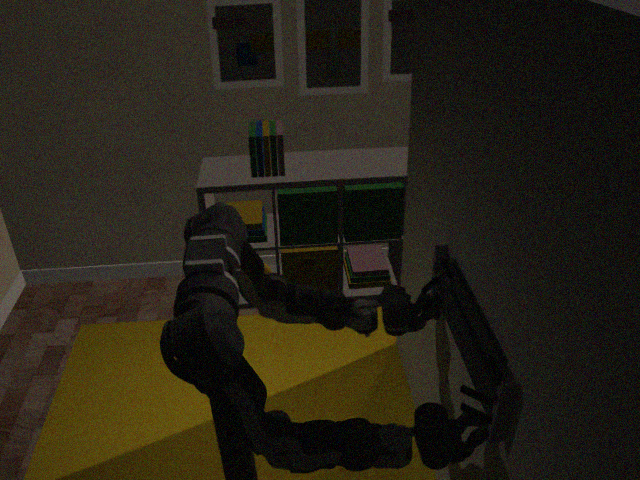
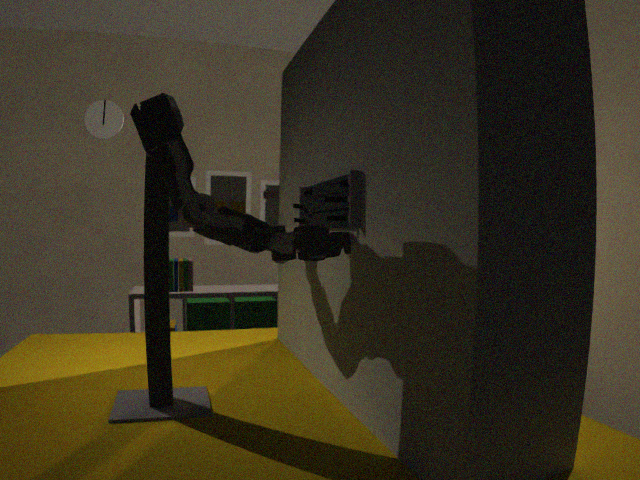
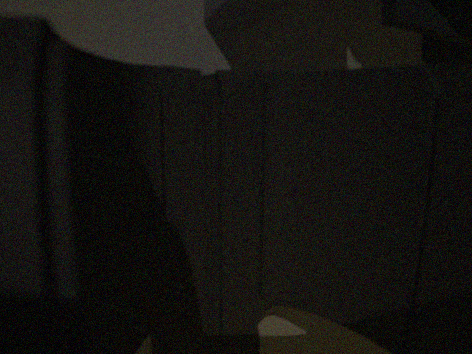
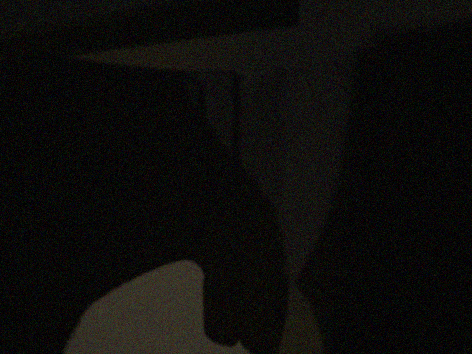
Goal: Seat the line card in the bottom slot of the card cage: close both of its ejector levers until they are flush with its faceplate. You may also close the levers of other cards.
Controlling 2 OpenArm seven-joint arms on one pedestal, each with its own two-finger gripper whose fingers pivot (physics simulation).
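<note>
The dark card cage (image 1: pixel 461 310) (image 2: pixel 355 200) is fixed to the grey wall (image 2: pixel 390 119). My left gripper (image 1: pixel 434 290) is shut and empty, and presses against the cage's far end. My right gripper (image 1: pixel 485 421) (image 2: pixel 339 243) is shut and empty at the cage's near end, level with the bottom slot. Short levers (image 1: pixel 471 391) (image 2: pixel 300 207) of the cards above stick out from the front. The bottom card's levers are hidden behind the grippers.
A shelf unit (image 1: pixel 304 167) with coloured books (image 1: pixel 267 150) on top stands at the back wall. The robot's pedestal (image 2: pixel 158 286) stands on the yellow floor (image 1: pixel 128 381). Both arms stretch across to the wall.
</note>
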